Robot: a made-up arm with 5 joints.
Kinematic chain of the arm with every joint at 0, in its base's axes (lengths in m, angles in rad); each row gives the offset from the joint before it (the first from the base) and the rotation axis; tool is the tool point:
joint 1: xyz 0 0 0.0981 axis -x
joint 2: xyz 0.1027 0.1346 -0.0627 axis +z
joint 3: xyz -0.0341 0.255 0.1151 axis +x
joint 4: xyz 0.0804 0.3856 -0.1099 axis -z
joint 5: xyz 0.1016 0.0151 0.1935 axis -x
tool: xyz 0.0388 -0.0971 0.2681
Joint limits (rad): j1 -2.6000..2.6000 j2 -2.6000..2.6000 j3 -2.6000..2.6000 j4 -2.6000..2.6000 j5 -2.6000..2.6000
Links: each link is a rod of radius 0.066 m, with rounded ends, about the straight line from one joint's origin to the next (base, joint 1, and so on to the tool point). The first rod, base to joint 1, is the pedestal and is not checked.
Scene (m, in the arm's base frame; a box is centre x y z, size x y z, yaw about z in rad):
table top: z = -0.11
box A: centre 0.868 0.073 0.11 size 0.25 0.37 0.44 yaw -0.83
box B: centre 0.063 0.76 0 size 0.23 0.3 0.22 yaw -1.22
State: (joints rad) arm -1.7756 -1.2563 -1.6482 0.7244 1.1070
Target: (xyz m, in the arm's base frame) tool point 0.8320 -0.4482 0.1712
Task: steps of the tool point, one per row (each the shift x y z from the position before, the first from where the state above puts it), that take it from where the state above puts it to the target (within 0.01 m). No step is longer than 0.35 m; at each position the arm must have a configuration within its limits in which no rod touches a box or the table.
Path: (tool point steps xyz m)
1: 0.0729 -0.1678 0.2354
2: 0.0096 -0.2719 0.1489
3: 0.0559 0.0587 -0.0156
4: 0.0521 0.0462 -0.0191
5: 0.0239 -0.3232 -0.1205
6: -0.0599 -0.1980 -0.2560

